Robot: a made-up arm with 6 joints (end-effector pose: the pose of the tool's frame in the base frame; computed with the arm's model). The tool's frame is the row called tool. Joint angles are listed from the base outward.
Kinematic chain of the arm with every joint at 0, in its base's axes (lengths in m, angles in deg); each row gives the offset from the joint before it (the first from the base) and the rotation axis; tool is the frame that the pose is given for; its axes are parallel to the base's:
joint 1: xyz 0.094 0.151 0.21 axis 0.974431 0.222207 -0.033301
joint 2: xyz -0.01 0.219 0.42 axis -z
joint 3: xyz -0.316 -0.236 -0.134 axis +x
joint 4: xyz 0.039 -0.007 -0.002 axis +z
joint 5: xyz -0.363 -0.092 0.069 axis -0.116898 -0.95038 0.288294
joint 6: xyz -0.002 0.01 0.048 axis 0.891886 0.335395 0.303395
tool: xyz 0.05 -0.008 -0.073
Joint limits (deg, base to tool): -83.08..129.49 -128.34..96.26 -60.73..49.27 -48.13..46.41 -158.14..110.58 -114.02..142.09
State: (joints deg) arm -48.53 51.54 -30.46 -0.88 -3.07 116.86
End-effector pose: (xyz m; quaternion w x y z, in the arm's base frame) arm -0.4840 0.8171 -0.0678 0.9197 0.3699 -0.0874 -0.0989
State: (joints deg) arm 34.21 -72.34 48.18 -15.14 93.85 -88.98
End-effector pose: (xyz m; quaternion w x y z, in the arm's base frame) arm 0.2103 -0.5252 0.1614 0.7173 0.2777 -0.3915 -0.5051
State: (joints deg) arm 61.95 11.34 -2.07 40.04 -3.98 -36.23
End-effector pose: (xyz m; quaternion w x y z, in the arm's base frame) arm -0.3942 -0.3236 0.2991 0.9604 0.2581 -0.0733 0.0756
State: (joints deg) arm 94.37 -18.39 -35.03 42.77 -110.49 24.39
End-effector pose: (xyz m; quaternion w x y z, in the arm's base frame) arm -0.2587 -0.3877 -0.1105 0.5163 0.1908 0.7632 0.3386
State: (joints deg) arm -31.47 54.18 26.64 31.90 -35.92 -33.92
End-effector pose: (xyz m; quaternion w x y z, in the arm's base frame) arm -0.6296 0.4717 0.1342 0.9225 -0.2589 -0.0151 -0.2858
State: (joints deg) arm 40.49 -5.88 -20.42 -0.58 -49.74 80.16
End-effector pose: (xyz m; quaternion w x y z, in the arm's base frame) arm -0.4425 -0.1419 0.5381 0.4646 0.7290 0.4977 -0.0709
